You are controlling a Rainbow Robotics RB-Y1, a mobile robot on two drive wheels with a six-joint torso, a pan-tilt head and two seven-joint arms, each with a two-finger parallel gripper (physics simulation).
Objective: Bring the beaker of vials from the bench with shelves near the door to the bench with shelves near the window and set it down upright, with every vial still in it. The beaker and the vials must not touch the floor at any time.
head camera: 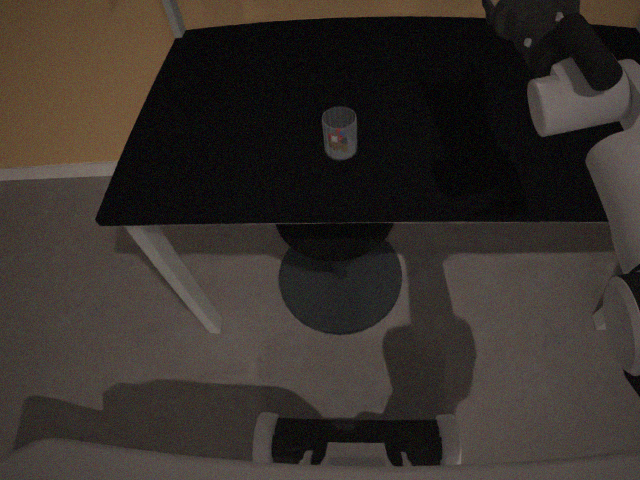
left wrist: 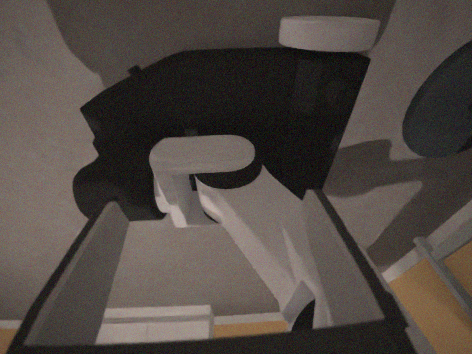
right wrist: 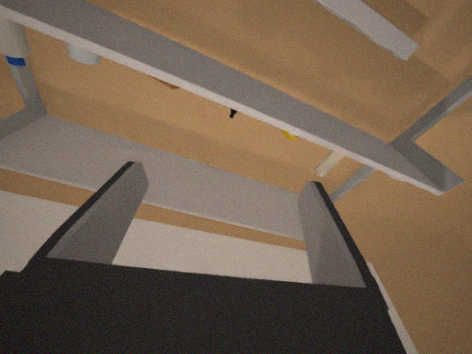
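The clear beaker stands upright on the black bench top in the head view, a little above the picture's middle. Several small vials with red, blue and white parts lie low inside it. My right gripper is open and empty. In the head view its dark body shows at the top right, above the bench and well to the right of the beaker, with its fingers partly cut off. My left gripper is open and empty, with the robot's own body beyond its fingers; the beaker does not show there.
A round stool base stands under the bench's front edge. A pale bench leg slants down at the left. The robot's base is at the bottom. Grey shelves holding bottles hang against the orange wall in the right wrist view.
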